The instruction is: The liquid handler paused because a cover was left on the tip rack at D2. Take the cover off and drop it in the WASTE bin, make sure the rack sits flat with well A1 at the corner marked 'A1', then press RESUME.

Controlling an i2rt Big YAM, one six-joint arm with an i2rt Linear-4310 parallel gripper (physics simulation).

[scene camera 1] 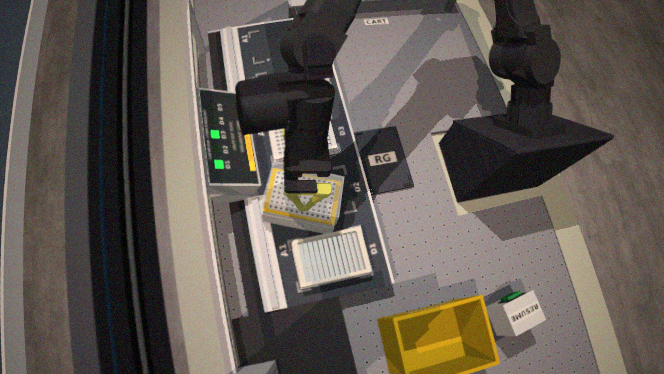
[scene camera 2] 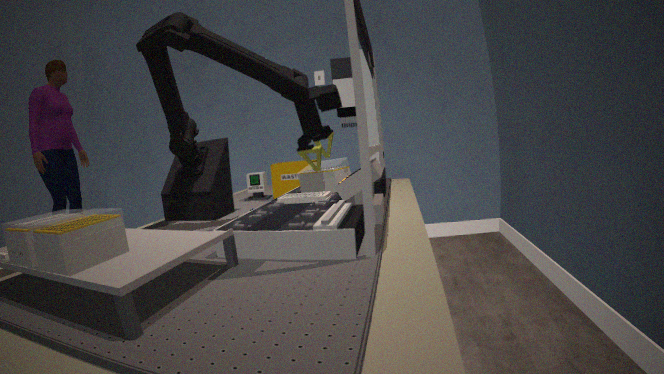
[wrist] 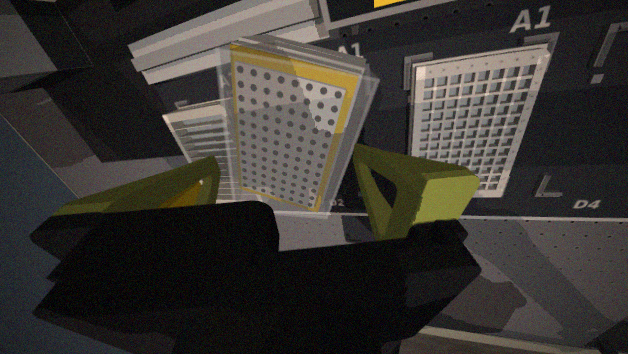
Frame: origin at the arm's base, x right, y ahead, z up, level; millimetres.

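Seen in the pictures: gripper, fingertip midpoint: (scene camera 1: 301,187) (scene camera 2: 323,164) (wrist: 286,157); arm's base at its link origin: (scene camera 1: 528,128) (scene camera 2: 195,163).
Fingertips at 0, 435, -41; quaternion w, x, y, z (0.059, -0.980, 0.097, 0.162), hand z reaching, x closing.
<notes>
Pixels of each thing's middle, then the offset from my fingertips to it, as dx, dy, dz. "spot": a spot on its surface instead.
- tip rack at the middle of its body: (wrist: 289,151) (scene camera 1: 304,191) (scene camera 2: 322,169) -4, -3, -16
- clear cover at a spot on its surface: (wrist: 367,95) spot: +57, +29, -12
- yellow WASTE bin at the middle of its body: (scene camera 1: 434,340) (scene camera 2: 296,179) -311, -162, -68
- white RESUME box at the middle of its body: (scene camera 1: 510,313) (scene camera 2: 257,185) -316, -330, -83
- white trough plate at the middle of its body: (wrist: 224,157) (scene camera 1: 330,257) -118, -24, -67
- white well plate at the middle of its body: (wrist: 461,136) (scene camera 1: 302,136) (scene camera 2: 304,197) +130, -32, -76
- status panel at a spot on its surface: (scene camera 1: 230,175) spot: +55, +115, -12
- black RG pad at a spot on its surface: (scene camera 1: 400,177) spot: +16, -217, -128
- covered rack at the middle of its body: (scene camera 2: 82,241) +682, -268, -45
The tip rack (scene camera 1: 280,205) (scene camera 2: 320,181) (wrist: 285,135) is a pale box with a yellow-edged top, at D2. A clear cover (scene camera 2: 340,162) (wrist: 367,95) is over it. The rack looks turned a little from the slot's lines; whether it sits flat I cannot tell. My gripper (wrist: 286,157) is open, with olive-yellow fingers, above the rack; nothing is between the fingers. The arm hides part of the rack in scene camera 1. The yellow WASTE bin (scene camera 1: 440,335) (scene camera 2: 285,175) stands beyond D1. The white RESUME box (scene camera 1: 525,314) (scene camera 2: 256,184) with a green button stands beside the bin.
A white trough plate (scene camera 1: 332,257) (wrist: 200,130) sits at D1 and a white well plate (wrist: 465,115) at D3. The status panel (scene camera 1: 230,175) stands near D2. A black RG pad (scene camera 1: 400,177) lies by the deck. Another covered rack (scene camera 2: 90,247) stands on a raised shelf (scene camera 2: 165,245).
</notes>
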